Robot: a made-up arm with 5 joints. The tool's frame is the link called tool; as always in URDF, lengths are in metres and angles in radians. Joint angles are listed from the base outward. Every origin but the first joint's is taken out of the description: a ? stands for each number. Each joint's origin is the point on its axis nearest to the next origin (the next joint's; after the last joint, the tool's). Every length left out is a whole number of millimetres.
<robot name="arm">
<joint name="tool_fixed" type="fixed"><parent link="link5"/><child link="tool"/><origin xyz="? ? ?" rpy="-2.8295 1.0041 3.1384"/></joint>
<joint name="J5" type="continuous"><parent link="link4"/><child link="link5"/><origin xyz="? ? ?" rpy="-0.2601 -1.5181 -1.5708"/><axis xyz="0 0 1"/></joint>
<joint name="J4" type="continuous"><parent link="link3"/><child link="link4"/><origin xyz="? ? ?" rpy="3.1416 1.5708 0.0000"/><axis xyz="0 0 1"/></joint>
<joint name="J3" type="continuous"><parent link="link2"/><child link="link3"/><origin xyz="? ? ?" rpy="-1.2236 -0.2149 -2.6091"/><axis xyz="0 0 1"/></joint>
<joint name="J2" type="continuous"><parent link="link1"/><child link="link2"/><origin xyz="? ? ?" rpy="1.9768 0.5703 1.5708"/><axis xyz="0 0 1"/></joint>
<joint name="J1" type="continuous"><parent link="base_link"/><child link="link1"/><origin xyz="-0.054 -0.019 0.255" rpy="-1.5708 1.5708 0.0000"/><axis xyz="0 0 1"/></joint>
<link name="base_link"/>
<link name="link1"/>
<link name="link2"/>
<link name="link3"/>
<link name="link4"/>
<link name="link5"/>
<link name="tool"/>
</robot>
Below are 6 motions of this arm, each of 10 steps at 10 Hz.
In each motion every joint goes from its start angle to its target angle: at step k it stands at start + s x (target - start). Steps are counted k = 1, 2, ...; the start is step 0. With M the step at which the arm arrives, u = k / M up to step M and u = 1 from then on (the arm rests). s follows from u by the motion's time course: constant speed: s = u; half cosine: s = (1 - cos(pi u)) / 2; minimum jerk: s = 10 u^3 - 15 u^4 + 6 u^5.
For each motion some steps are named. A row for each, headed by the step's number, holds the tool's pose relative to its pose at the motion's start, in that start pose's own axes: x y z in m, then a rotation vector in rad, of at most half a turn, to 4 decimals.
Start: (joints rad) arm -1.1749 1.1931 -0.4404 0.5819 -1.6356
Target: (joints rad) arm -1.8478 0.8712 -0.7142 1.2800 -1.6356
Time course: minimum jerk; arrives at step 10
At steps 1, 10:
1: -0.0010 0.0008 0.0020 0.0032 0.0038 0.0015
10: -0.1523 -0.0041 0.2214 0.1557 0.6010 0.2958

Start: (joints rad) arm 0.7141 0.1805 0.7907 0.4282 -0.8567
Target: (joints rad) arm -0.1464 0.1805 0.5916 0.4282 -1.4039
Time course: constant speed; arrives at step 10
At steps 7, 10:
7: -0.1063 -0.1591 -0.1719 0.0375 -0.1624 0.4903
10: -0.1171 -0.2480 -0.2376 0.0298 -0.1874 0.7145

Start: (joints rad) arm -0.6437 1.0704 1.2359 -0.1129 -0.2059
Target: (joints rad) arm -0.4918 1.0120 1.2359 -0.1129 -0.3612
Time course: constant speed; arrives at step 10
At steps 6, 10:
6: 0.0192 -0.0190 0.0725 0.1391 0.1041 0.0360
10: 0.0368 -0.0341 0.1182 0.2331 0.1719 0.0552

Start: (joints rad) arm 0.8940 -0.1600 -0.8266 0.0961 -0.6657
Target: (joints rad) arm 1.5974 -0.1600 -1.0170 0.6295 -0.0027
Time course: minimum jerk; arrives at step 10
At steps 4, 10:
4: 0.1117 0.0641 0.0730 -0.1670 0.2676 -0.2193
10: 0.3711 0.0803 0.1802 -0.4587 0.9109 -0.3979

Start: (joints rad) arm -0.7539 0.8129 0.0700 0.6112 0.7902
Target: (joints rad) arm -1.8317 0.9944 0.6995 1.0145 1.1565
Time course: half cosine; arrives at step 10
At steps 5, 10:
5: 0.0331 0.2585 -0.1905 -0.1929 -0.4352 -0.7252
10: 0.3194 0.4109 -0.2986 -0.5660 -0.5812 -1.5411

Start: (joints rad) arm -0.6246 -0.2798 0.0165 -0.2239 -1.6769
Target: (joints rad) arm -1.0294 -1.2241 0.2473 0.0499 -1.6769
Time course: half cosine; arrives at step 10
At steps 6, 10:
6: -0.0842 0.0682 0.3182 0.5123 0.4587 0.0798
10: -0.0685 0.0389 0.4887 0.7670 0.7084 0.1165

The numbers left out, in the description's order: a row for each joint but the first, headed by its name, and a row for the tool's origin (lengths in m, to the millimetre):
tool: 0.131 0.097 0.000
J5: 0.087 0.123 0.000
J4: -0.371 -0.003 0.000
J3: -0.057 0.120 0.000
J2: -0.016 0.012 0.000

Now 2 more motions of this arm.
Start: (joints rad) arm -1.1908 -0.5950 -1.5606 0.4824 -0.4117
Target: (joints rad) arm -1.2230 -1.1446 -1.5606 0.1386 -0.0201
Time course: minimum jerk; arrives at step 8
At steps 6, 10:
6: 0.0257 0.0406 -0.0721 -0.4452 0.1173 -0.2145
10: 0.0276 0.0425 -0.0827 -0.5014 0.1280 -0.2361

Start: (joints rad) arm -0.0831 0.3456 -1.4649 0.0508 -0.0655
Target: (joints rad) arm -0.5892 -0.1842 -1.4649 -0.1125 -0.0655
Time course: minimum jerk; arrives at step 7
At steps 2, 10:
2: -0.0272 -0.0275 -0.0143 -0.0123 -0.0195 0.0638
10: -0.1356 -0.2035 -0.1416 -0.1391 -0.1901 0.4046

